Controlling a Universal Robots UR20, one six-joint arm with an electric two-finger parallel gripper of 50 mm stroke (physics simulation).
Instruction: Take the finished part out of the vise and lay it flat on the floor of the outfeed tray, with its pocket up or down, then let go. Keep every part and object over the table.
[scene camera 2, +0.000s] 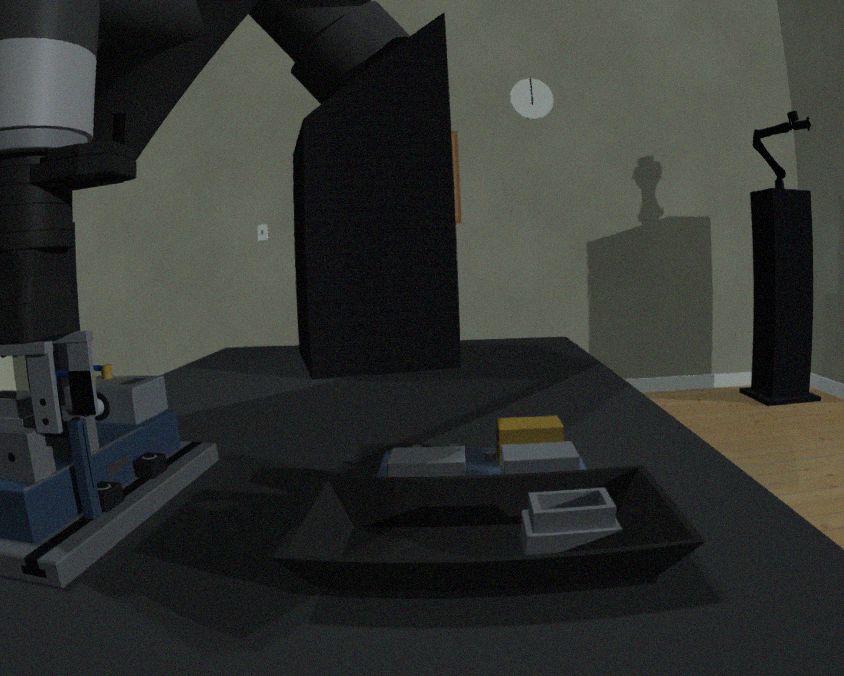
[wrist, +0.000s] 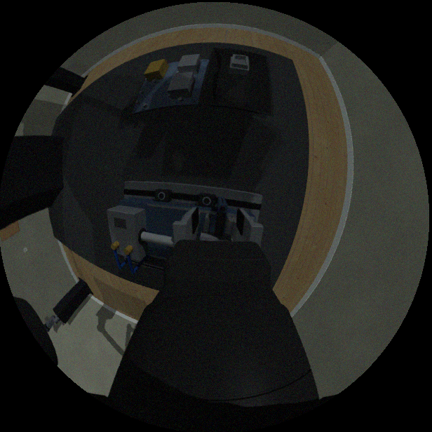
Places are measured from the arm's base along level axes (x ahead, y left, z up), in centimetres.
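Pixels of known places: gripper, between the fingertips: (scene camera 2: 69, 422).
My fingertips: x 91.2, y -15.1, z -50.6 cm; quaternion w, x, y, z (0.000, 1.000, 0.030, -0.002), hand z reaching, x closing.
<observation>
Behind a point stands the place of what it marks.
The vise (scene camera 2: 42, 503) {x 95.9, y -15.6, z -55.5 cm} (wrist: 160, 214) has a blue body and grey jaws, at the far left in the scene view and low centre in the wrist view. My gripper (scene camera 2: 64, 416) {x 91.2, y -15.1, z -50.6 cm} (wrist: 217, 215) is open over the jaws, its two fingers wide apart with dark pads facing inward. The fingers and dim light largely hide what lies between the jaws; I cannot make out the part's outline there. The outfeed tray (scene camera 2: 493, 573) {x 99.7, y 15.5, z -57.0 cm} is black with sloping walls. A grey part (scene camera 2: 572, 522) {x 95.4, y 20.6, z -56.1 cm} (wrist: 239, 62) sits in it, toward its right side in the scene view, with its rectangular pocket up.
Behind the tray, a blue plate (scene camera 2: 481, 464) {x 73.8, y 16.2, z -59.2 cm} (wrist: 199, 90) carries two grey blocks (scene camera 2: 426, 459) {x 82.7, y 11.5, z -55.6 cm} (wrist: 189, 63) and a yellow block (scene camera 2: 529, 428) {x 74.8, y 20.5, z -55.6 cm} (wrist: 156, 69). A tall black box (scene camera 2: 380, 232) {x 19.0, y 2.5, z -35.2 cm} stands farther back on the table. A blue upright bar (scene camera 2: 85, 468) {x 92.3, y -13.5, z -53.8 cm} stands at the vise's near side.
</observation>
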